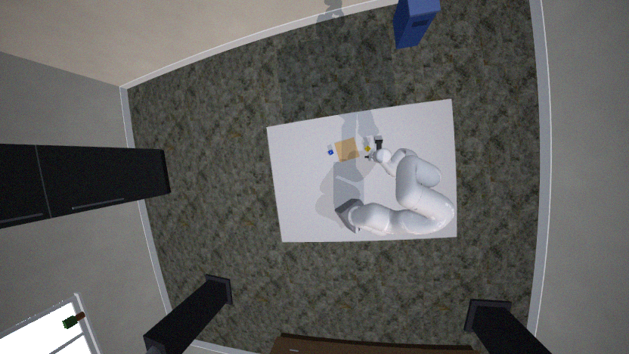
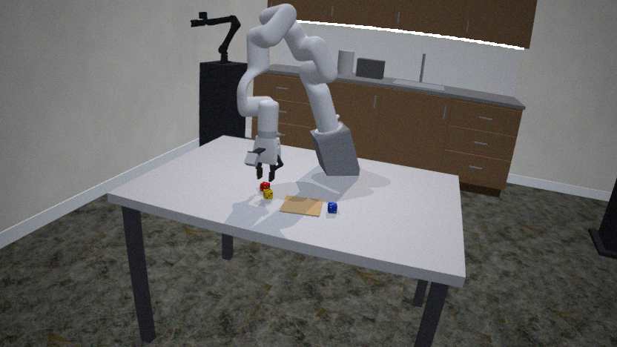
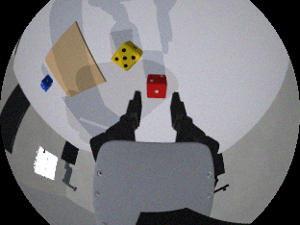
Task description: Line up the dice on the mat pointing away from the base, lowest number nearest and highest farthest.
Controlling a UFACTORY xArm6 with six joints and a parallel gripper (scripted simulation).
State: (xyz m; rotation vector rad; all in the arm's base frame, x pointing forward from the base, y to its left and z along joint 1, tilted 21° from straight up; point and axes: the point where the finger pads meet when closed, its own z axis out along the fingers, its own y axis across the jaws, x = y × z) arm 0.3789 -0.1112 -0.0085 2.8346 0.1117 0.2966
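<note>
The red die is 50 mm below my hand. From my hand the other things lie so: yellow die 50 mm below, 50 mm ahead, 40 mm to the left; then blue die 290 mm to the left, 50 mm below, 30 mm ahead; then tan mat 180 mm to the left, 60 mm below, 50 mm ahead.
</note>
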